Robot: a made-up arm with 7 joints.
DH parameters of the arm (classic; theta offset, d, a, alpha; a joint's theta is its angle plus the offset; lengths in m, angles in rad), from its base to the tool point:
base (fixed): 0 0.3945 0.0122 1.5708
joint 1: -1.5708 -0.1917 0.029 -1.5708
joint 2: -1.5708 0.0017 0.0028 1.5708
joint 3: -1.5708 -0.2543 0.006 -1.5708
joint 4: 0 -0.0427 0.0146 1.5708
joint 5: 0 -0.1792 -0.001 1.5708
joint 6: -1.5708 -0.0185 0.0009 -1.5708
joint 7: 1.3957 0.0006 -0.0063 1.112
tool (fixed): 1.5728 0.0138 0 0
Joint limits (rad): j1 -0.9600..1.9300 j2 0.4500..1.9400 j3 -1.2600..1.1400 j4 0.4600..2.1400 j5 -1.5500..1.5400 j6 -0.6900..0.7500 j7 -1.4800..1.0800
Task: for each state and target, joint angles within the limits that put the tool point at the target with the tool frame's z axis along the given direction. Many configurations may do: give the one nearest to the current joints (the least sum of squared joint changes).
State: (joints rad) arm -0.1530 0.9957 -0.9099 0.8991 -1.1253 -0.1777 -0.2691
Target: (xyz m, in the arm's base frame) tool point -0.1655 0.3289 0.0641 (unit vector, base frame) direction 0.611 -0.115 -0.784
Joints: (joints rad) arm -0.8626 0.7145 -0.9309 1.2605 -1.0420 0.0889 -0.5294
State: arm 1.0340 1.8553 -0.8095 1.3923 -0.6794 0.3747 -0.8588
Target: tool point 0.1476 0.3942 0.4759 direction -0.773 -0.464 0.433
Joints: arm 0.5540 1.4639 0.0495 2.0176 -1.1874 0.5089 -1.2727
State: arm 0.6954 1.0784 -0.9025 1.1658 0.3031 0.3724 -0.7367
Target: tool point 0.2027 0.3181 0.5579 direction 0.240 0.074 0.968
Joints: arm 1.5931 1.0373 -0.6507 2.0071 0.2129 0.0041 -0.4714
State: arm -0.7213 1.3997 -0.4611 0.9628 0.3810 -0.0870 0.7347
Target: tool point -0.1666 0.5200 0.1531 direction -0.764 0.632 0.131
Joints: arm -0.9020 1.0630 -0.9243 0.7112 0.0759 0.4818 0.7574
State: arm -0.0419 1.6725 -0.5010 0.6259 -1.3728 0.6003 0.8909
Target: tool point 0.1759 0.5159 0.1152 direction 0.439 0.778 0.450
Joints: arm 0.2979 0.8051 -0.5400 0.4634 -1.5500 0.7500 0.2448
